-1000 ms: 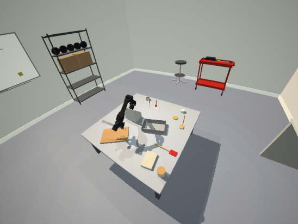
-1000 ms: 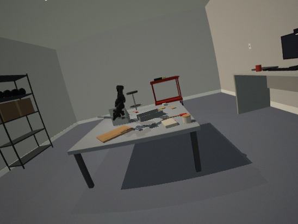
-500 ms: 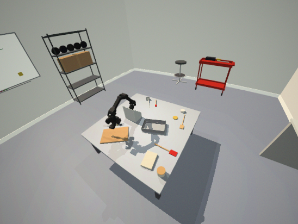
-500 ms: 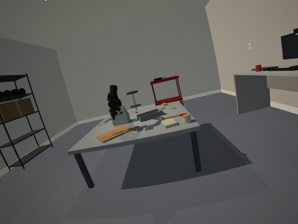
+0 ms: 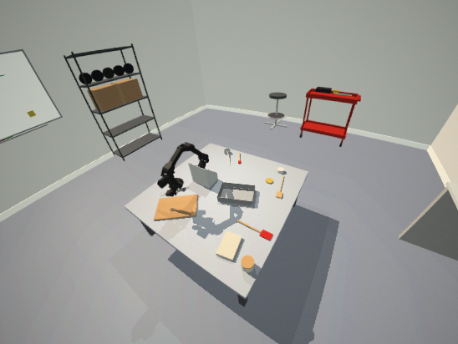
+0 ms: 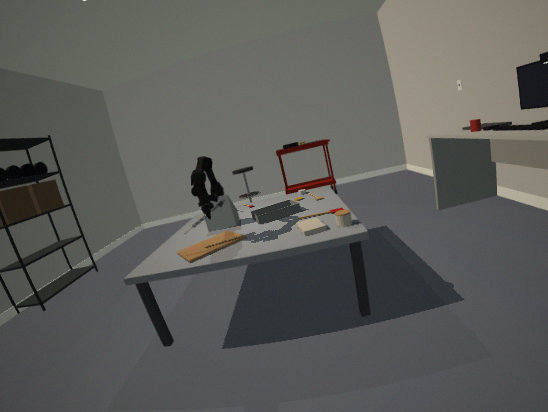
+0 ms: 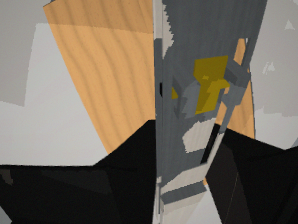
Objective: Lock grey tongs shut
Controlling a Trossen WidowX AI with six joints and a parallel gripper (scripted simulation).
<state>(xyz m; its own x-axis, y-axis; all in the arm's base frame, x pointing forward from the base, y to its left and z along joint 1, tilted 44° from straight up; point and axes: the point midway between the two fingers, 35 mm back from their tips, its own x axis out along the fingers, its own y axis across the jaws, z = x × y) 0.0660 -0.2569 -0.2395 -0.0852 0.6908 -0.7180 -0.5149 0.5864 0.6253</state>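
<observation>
Now: the wooden board 30 mm behind my gripper tip, 30 mm to the right of it and 150 mm below it. From my gripper tip the other things lie so: cream block 560 mm ahead, 30 mm to the right, 140 mm below; grey roasting tin 320 mm ahead, 390 mm to the left, 130 mm below; red spatula 660 mm ahead, 180 mm to the left, 150 mm below.
</observation>
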